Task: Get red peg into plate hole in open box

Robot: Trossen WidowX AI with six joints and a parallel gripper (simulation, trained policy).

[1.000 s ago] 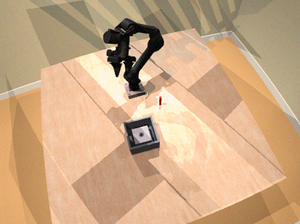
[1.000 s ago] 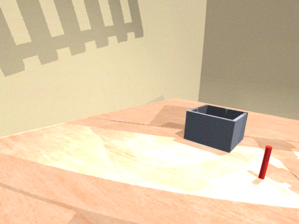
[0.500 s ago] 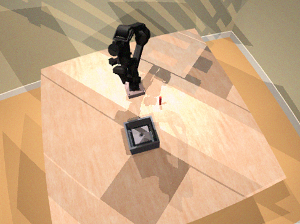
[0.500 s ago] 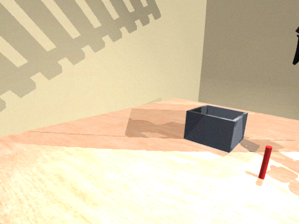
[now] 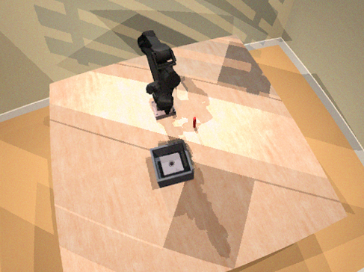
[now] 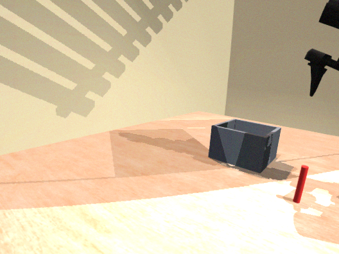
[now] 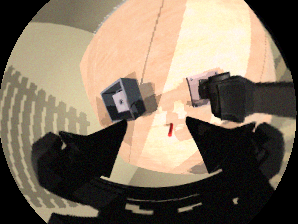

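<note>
The red peg is 120 mm to the left of my gripper tip and 150 mm below it. From my gripper tip the other things lie so: light plate 210 mm ahead, 20 mm to the right, 150 mm below; then dark grey box 210 mm ahead, 20 mm to the right, 170 mm below.
</note>
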